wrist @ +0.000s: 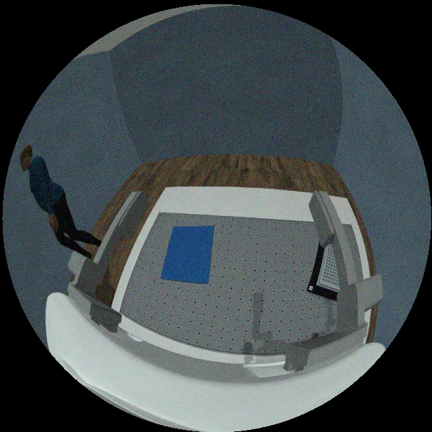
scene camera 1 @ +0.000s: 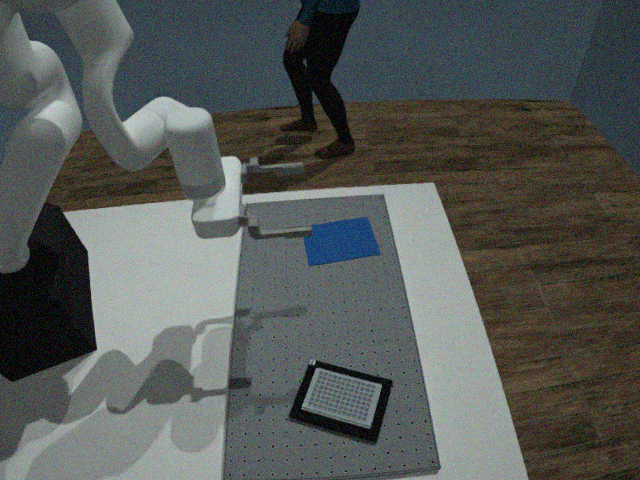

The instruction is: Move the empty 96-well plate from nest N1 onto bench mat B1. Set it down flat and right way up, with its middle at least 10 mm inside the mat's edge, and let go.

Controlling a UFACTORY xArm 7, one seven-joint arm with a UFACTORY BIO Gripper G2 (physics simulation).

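Places are measured from the arm's base along level axes (x ahead, y left, z up), in millimetres.
Pixels of known places: hand, tool point: point(scene camera 1: 294, 198).
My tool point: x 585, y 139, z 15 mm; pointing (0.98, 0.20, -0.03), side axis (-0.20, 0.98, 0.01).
Ahead of a thing's pixels: the offset from my tool point to its top centre. "spot": to the spot under its first point. Level surfaces: height alone.
The empty 96-well plate {dz -239, dx +95, dy -253 mm} point(scene camera 1: 342, 396) point(wrist: 329, 269) is pale and sits flat in the black nest N1 {spot: dz -253, dx +171, dy -272 mm} point(scene camera 1: 383, 410) point(wrist: 314, 272), at the near end of the board in the scene view. In the wrist view a finger hides part of both. Bench mat B1 {dz -263 mm} point(scene camera 1: 343, 241) point(wrist: 189, 255) is a blue rectangle lying flat toward the board's far end, with nothing on it. My gripper point(scene camera 1: 307, 199) point(wrist: 228, 196) is wide open and empty. It is held raised with its fingers pointing sideways, near the mat's end of the board and well away from the plate.
The grey perforated board {dz -265 mm} point(scene camera 1: 361, 320) point(wrist: 240, 280) lies on the white table {dz -278 mm} point(scene camera 1: 465, 330) point(wrist: 240, 197). A black block point(scene camera 1: 49, 304) stands at the arm's base. A person point(scene camera 1: 325, 62) point(wrist: 47, 190) stands on the wooden floor beyond the table. Arm shadows fall across the table and board.
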